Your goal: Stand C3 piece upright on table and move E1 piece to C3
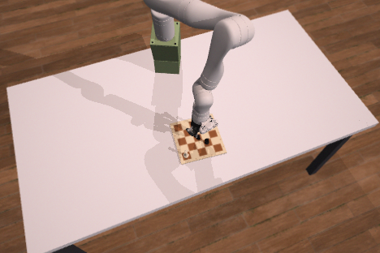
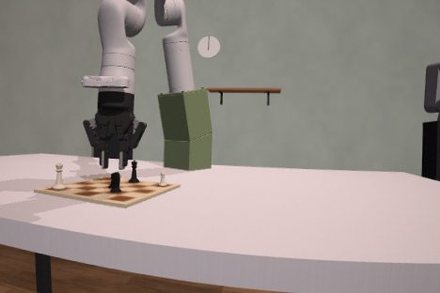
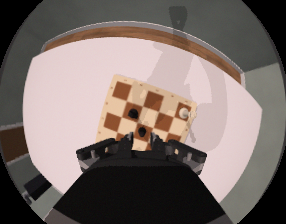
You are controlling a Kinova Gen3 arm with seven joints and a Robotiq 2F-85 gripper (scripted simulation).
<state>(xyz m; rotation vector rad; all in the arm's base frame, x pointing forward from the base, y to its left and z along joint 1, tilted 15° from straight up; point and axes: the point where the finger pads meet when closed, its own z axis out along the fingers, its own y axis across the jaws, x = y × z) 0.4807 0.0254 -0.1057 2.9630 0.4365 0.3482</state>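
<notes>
My gripper is now 40 mm above the black pawn. The rest, counted from my hand: white pawn (80 mm to the left, 80 mm behind, 40 mm below); then black piece (80 mm behind, 30 mm below); then chessboard (60 mm below).
</notes>
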